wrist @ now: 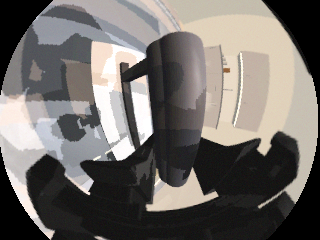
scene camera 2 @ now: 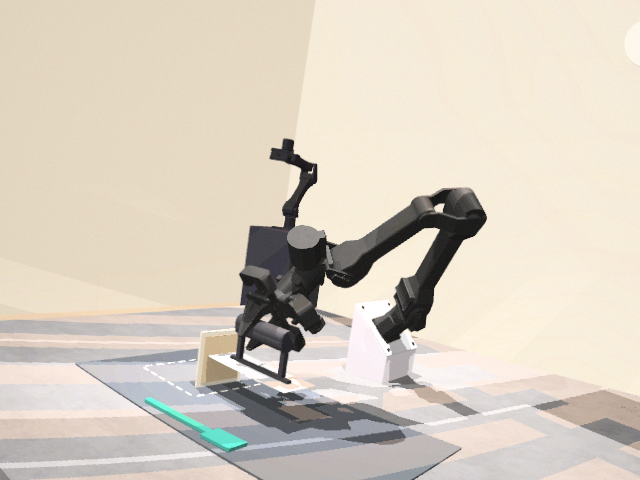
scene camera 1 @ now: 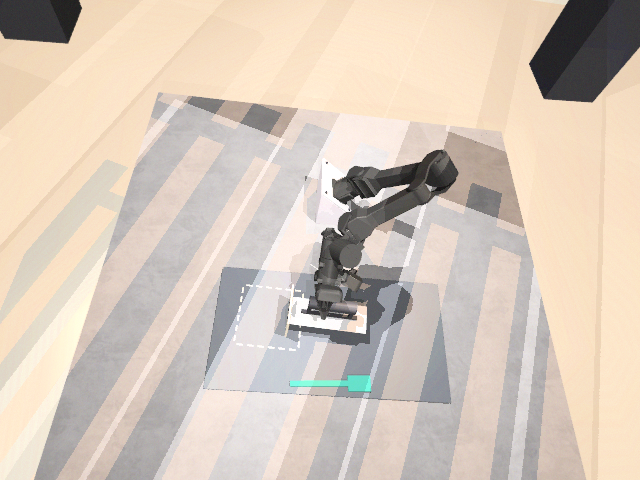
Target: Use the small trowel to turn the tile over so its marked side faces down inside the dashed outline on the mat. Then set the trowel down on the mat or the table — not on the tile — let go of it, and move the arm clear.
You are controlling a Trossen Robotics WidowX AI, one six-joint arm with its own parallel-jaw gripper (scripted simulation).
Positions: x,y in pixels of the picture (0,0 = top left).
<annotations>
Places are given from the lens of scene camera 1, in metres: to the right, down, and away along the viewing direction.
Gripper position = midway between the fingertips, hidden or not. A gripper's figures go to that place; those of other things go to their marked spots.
gripper [scene camera 1: 322,317]: 0.01, 0.20, 1.10
teal flat tool [scene camera 1: 356,383]: 0.10, 0.37, 1.12
grey mat [scene camera 1: 403,351]: 0.23, 0.31, 1.19
</annotations>
